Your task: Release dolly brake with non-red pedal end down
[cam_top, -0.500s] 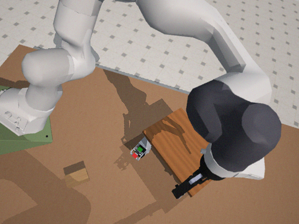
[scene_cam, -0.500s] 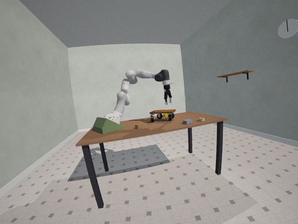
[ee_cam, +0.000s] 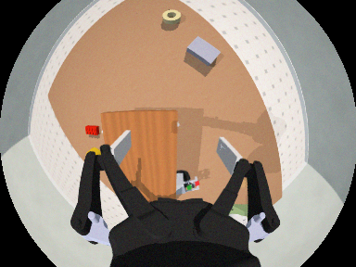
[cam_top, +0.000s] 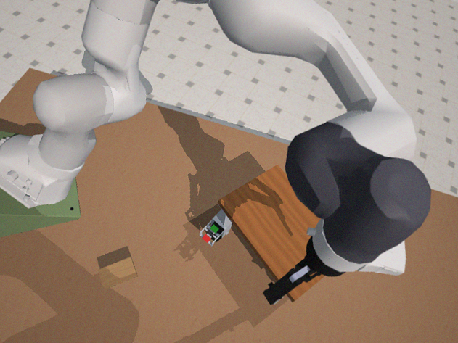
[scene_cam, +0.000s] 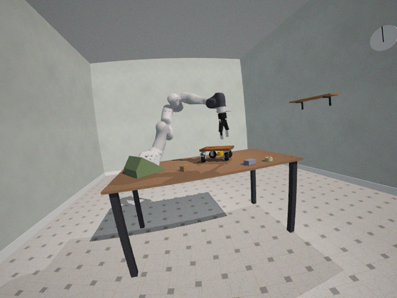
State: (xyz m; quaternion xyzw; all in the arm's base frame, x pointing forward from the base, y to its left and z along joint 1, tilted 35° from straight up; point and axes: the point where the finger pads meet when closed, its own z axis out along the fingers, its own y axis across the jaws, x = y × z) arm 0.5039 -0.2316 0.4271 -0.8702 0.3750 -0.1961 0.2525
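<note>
Now: hand 210 mm past the caster brake pedal, 80 mm to the right of it and 150 mm above it. Also, from my hand: grey block 130 mm ahead, 200 mm to the right, 210 mm below; then tape roll 310 mm ahead, 200 mm to the right, 220 mm below; then red brick 170 mm ahead, 300 mm to the left, 220 mm below.
</note>
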